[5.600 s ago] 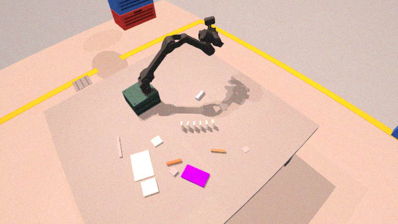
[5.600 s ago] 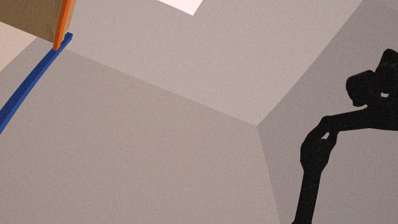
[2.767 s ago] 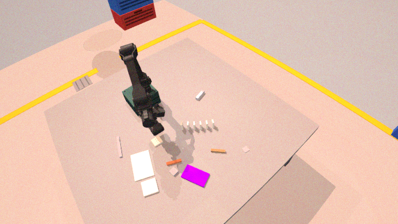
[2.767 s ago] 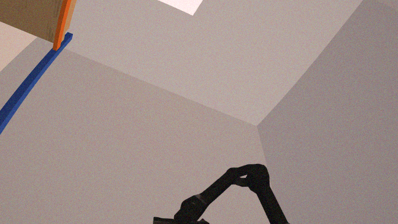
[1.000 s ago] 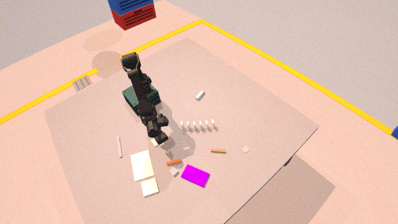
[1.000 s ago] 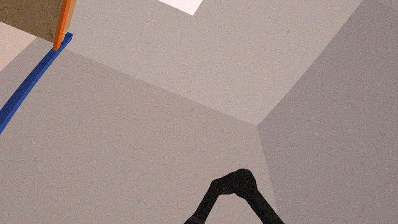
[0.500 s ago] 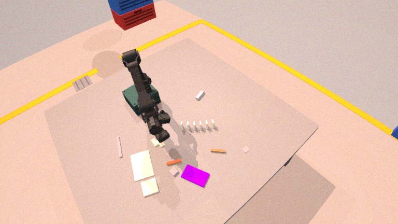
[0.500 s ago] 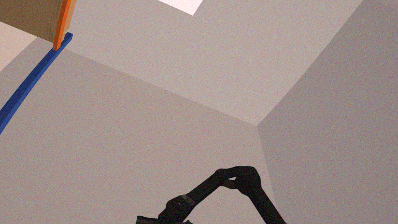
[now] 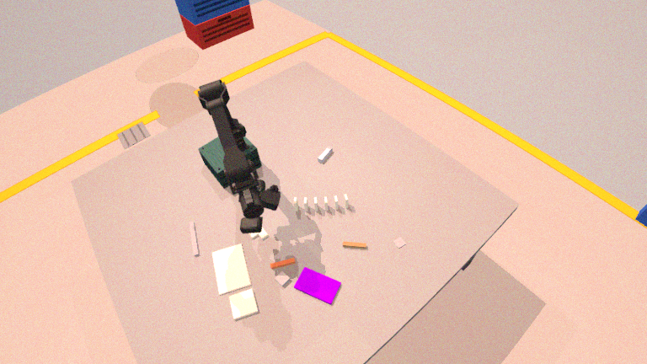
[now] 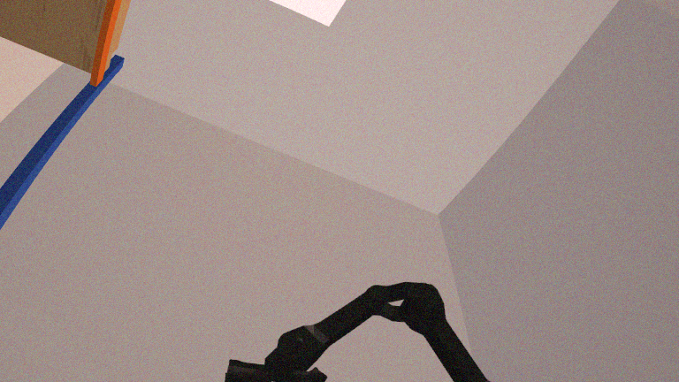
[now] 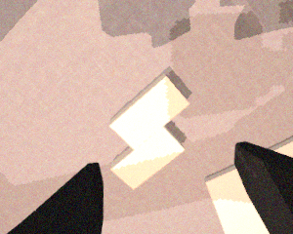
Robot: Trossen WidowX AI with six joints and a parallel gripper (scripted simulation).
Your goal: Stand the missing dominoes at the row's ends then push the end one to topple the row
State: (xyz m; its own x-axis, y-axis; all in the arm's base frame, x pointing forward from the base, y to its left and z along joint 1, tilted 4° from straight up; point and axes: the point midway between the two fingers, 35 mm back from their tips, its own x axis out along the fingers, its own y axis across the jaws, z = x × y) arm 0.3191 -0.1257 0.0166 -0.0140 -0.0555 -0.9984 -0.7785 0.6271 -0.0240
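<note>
The magenta card lies 270 mm ahead of my gripper tip, 80 mm below it and 20 mm to the left of it. Also, from my gripper tip: thin pale bar 200 mm to the right, 150 mm behind, 80 mm below.
</note>
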